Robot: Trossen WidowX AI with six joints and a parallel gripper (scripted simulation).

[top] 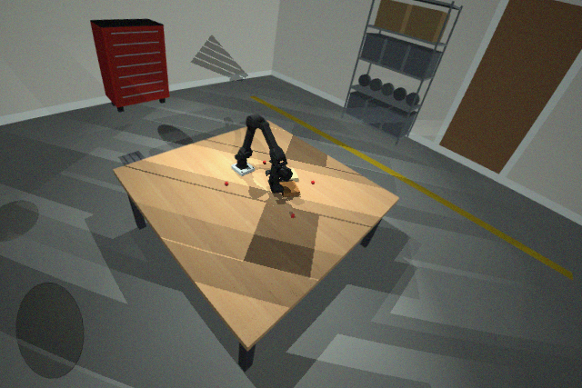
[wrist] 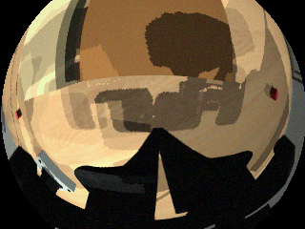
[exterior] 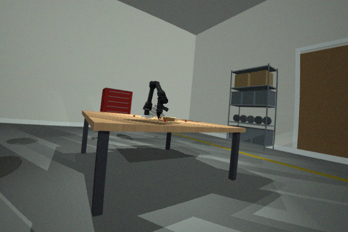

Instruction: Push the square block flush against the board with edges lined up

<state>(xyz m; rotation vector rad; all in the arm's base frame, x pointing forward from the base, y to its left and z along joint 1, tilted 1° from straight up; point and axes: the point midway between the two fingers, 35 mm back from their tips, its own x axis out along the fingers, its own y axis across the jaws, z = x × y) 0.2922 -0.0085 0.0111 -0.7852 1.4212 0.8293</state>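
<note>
The square block is 50 mm ahead of my gripper tip, 90 mm to the left of it and 10 mm above it. Also, from my gripper tip: board 50 mm behind, 170 mm to the left, 10 mm above.
</note>
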